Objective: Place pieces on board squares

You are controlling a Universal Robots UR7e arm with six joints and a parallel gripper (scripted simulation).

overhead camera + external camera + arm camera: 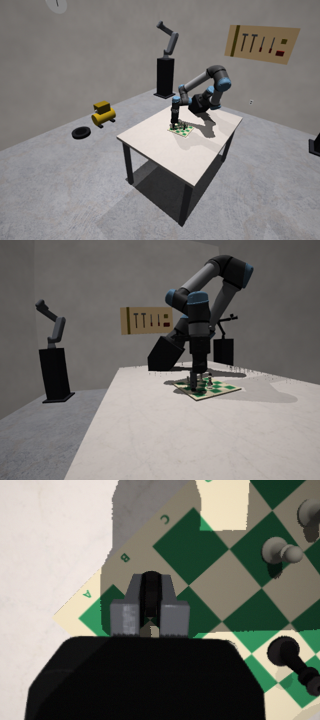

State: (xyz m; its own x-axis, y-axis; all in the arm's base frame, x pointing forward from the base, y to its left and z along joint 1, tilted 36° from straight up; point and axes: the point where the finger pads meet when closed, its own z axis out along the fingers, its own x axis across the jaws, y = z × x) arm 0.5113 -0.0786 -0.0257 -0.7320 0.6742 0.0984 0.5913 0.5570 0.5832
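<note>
Right now my hand is 50 mm past the cream chessboard, 70 mm to the right of it and 40 mm above it.
</note>
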